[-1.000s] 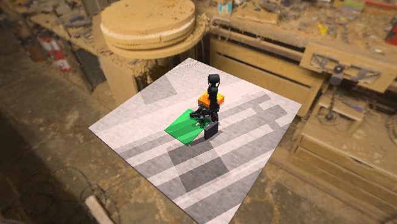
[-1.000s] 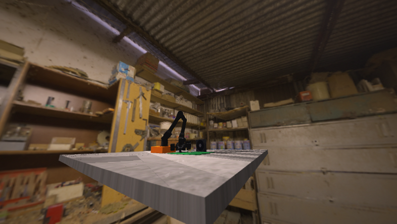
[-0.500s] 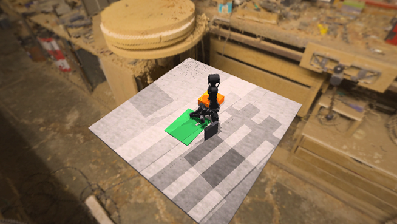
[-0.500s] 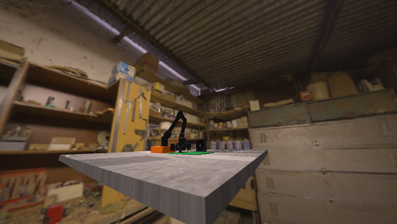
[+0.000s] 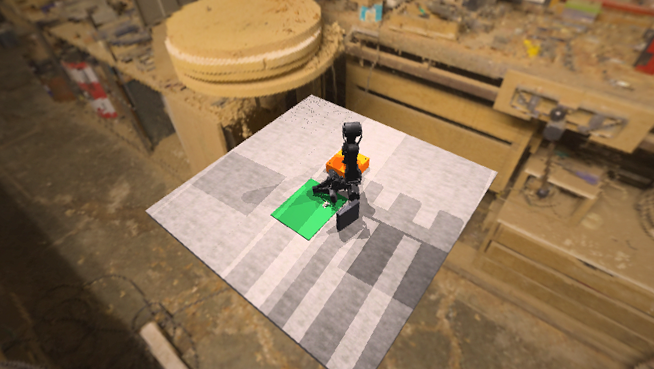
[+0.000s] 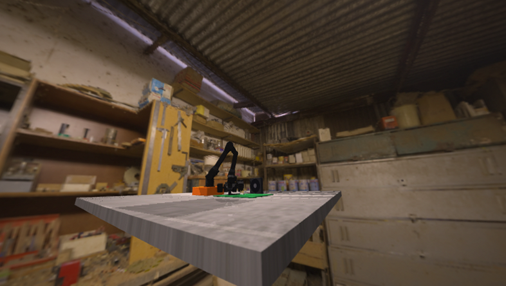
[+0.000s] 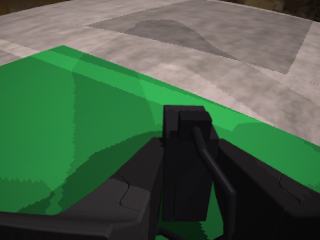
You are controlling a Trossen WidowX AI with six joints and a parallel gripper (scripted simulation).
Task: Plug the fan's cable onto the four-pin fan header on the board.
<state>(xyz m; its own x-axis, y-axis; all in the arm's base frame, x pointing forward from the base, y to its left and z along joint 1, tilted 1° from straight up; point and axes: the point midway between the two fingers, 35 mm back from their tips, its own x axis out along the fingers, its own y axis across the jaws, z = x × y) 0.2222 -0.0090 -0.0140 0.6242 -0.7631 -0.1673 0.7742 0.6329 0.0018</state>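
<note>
Right now my gripper tip is 1 cm above the black fan plug. Round my gripper tip: pale header key: 4 cm ahead, 9 cm to the left, 2 cm below; green board: 9 cm ahead, 3 cm to the left, 5 cm below; white fan header: 4 cm ahead, 9 cm to the left, 3 cm below.
</note>
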